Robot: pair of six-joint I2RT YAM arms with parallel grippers.
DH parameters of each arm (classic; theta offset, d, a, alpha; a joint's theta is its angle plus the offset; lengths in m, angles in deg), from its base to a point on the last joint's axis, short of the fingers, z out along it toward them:
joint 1: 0 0.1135 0.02 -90
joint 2: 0 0 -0.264 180
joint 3: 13.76 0 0.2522 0
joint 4: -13.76 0 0.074 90
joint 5: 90 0 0 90
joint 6: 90 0.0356 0 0
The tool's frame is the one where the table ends.
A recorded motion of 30 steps. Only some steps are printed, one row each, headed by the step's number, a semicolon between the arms.
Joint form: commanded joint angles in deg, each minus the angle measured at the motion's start. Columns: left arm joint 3, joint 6, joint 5, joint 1, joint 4, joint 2; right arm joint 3, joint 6, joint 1, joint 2, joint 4, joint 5.
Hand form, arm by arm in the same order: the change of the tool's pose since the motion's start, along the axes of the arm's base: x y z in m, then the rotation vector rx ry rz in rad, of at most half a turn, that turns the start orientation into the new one. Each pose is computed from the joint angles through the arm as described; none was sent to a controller.
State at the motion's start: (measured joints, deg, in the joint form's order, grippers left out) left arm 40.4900 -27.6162 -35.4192 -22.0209 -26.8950 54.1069; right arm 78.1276 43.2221 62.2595 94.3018 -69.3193 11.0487
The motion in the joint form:
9: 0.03 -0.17 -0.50 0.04 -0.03 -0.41; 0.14 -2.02 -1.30 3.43 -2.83 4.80
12: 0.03 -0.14 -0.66 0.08 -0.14 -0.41; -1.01 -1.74 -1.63 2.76 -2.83 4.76
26: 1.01 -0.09 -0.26 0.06 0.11 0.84; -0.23 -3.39 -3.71 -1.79 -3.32 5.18
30: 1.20 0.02 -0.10 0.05 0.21 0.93; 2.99 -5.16 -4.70 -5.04 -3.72 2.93
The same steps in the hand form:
9: -0.0010 0.0008 0.0015 0.0002 -0.0097 0.0089; 0.0100 -0.0021 -0.0157 -0.1414 -0.0198 0.0095
12: -0.0011 0.0011 0.0014 0.0030 -0.0084 0.0115; 0.0094 -0.0066 -0.0174 -0.1473 -0.0151 -0.0006
26: 0.0033 -0.0010 0.0034 -0.0003 -0.0061 0.0053; 0.0134 -0.0214 0.0079 -0.0852 -0.0595 -0.0130
30: 0.0038 -0.0013 0.0044 -0.0018 -0.0081 0.0020; 0.0139 -0.0274 0.0374 0.0176 -0.0806 -0.0006

